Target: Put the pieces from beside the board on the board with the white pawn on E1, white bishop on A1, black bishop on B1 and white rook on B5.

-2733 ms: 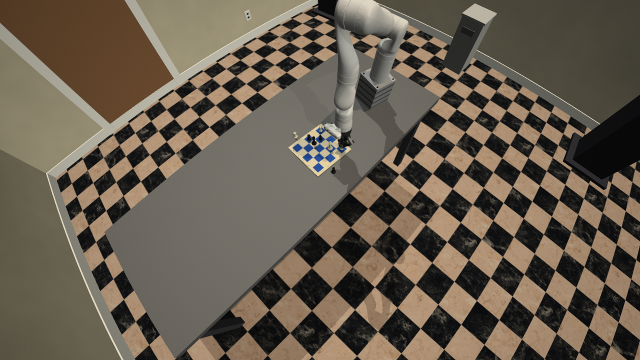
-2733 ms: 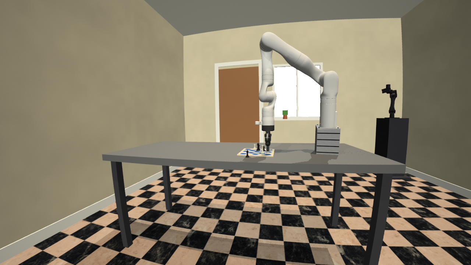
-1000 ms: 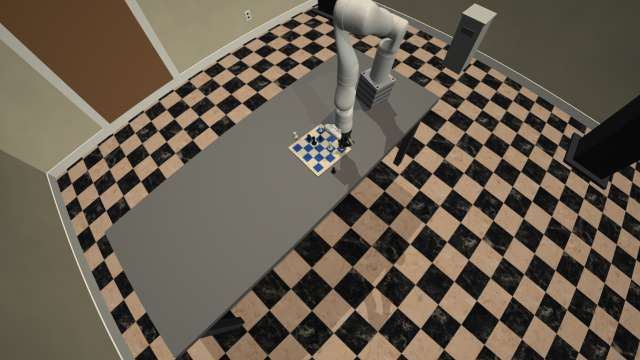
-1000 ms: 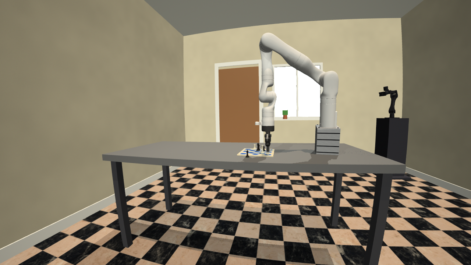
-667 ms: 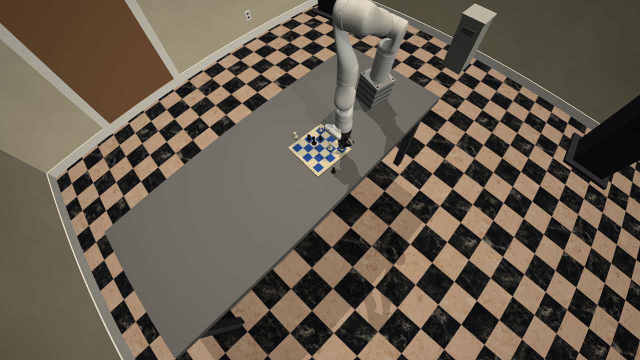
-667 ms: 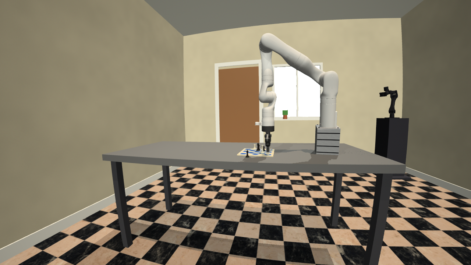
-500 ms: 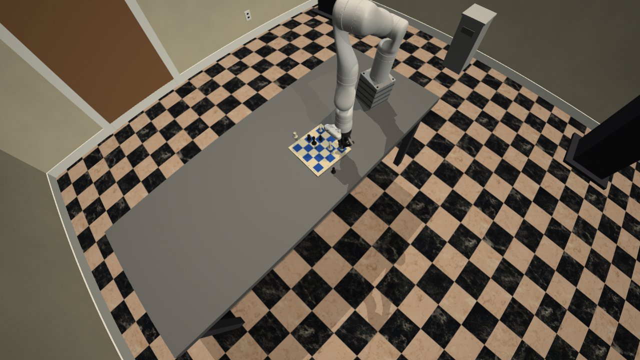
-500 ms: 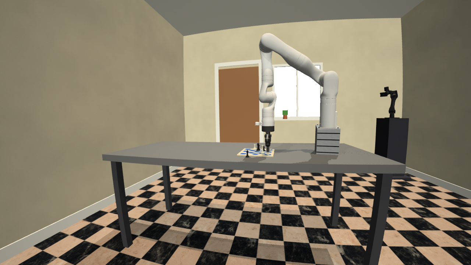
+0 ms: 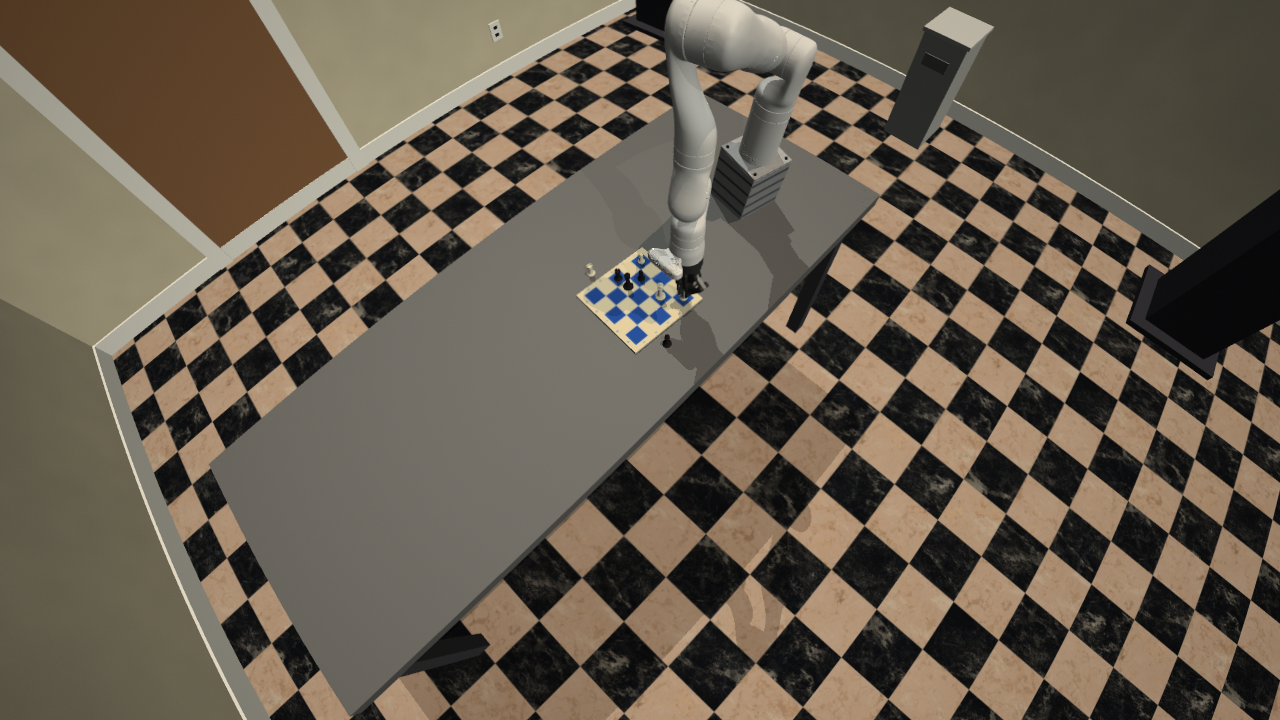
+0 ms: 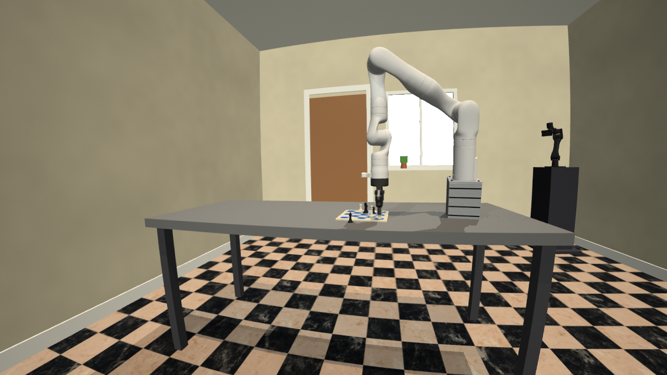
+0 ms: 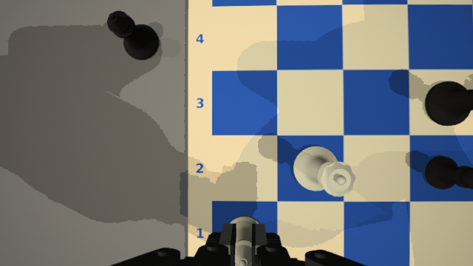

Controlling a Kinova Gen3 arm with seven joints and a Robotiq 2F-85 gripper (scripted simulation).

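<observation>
The tall white piece is 40 mm to the right of my hand, 30 mm ahead of it and 10 mm below it. Also, from my hand: chessboard: 80 mm to the right, 70 mm ahead, 40 mm below; then black pawn: 120 mm to the right, 30 mm ahead, 20 mm below; then black bishop: 120 mm ahead, 50 mm to the left, 20 mm below.
</observation>
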